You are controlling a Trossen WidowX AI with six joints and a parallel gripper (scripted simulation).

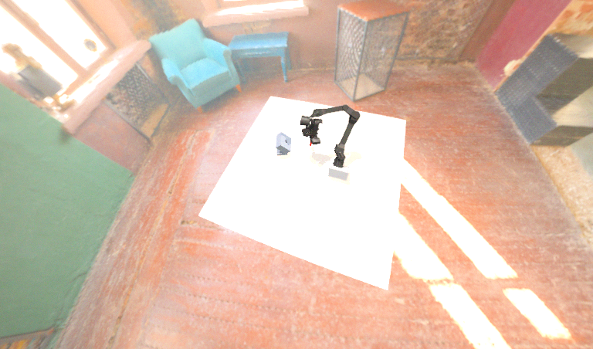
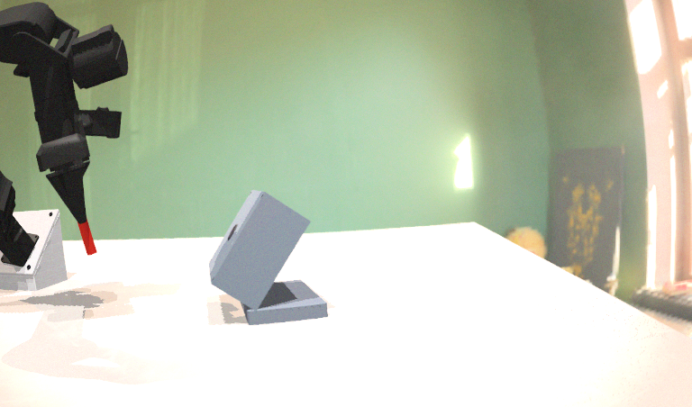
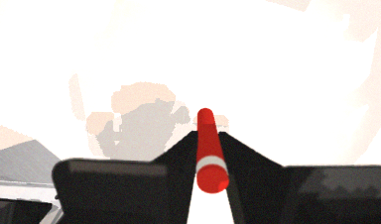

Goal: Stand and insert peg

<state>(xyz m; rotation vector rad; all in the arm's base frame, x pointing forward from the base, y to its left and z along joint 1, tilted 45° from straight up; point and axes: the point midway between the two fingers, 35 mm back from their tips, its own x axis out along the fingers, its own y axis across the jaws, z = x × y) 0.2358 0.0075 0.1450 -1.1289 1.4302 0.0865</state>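
The grey sloped panel lies 21 cm ahead of my gripper tip, 7 cm to the left of it and 4 cm below it. Also, from my gripper tip: red peg (2 cm above); then grey base plate (23 cm ahead, 8 cm to the left, 11 cm below).
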